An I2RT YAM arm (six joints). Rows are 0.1 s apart.
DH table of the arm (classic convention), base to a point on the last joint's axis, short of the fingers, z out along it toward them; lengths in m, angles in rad. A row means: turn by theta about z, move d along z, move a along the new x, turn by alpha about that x. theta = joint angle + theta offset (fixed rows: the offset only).
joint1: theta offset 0, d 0.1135, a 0.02, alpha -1.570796
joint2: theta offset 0, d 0, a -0.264, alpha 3.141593
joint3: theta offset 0.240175, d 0, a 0.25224, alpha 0
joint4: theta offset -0.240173, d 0, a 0.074, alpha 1.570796
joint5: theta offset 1.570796, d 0, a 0, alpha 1.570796
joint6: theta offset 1.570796, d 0.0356, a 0, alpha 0
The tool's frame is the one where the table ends.
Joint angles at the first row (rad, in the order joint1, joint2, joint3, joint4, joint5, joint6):
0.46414, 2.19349, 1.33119, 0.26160, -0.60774, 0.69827
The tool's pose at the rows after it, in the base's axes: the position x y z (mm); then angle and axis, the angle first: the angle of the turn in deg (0 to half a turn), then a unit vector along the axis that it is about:
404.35 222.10 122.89 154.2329 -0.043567 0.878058 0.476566
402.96 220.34 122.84 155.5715 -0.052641 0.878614 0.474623
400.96 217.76 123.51 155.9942 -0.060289 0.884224 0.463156
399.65 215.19 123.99 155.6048 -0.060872 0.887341 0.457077
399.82 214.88 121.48 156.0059 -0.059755 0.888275 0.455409
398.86 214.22 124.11 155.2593 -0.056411 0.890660 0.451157
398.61 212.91 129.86 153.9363 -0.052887 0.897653 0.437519
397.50 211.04 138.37 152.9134 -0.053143 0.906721 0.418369
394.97 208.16 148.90 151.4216 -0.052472 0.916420 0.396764
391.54 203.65 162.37 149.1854 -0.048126 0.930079 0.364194
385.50 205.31 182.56 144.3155 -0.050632 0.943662 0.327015
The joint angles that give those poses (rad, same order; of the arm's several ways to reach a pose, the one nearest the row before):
0.45757, 2.18362, 1.31981, 0.25087, -0.61785, 0.68686
0.45409, 2.17909, 1.32202, 0.21545, -0.63984, 0.66348
0.45119, 2.16864, 1.32074, 0.17258, -0.63570, 0.62846
0.44800, 2.15964, 1.31117, 0.16569, -0.62539, 0.61621
0.44716, 2.16544, 1.31231, 0.16149, -0.62640, 0.61509
0.44788, 2.15468, 1.30572, 0.16259, -0.60898, 0.61680
0.44794, 2.13724, 1.30729, 0.14051, -0.57179, 0.60574
0.44792, 2.11206, 1.31449, 0.09090, -0.53234, 0.58096
0.44793, 2.07774, 1.31468, 0.04483, -0.48389, 0.55675
0.44753, 2.03331, 1.31433, -0.01167, -0.40910, 0.52892
0.46553, 1.97676, 1.31330, -0.03983, -0.29683, 0.49661

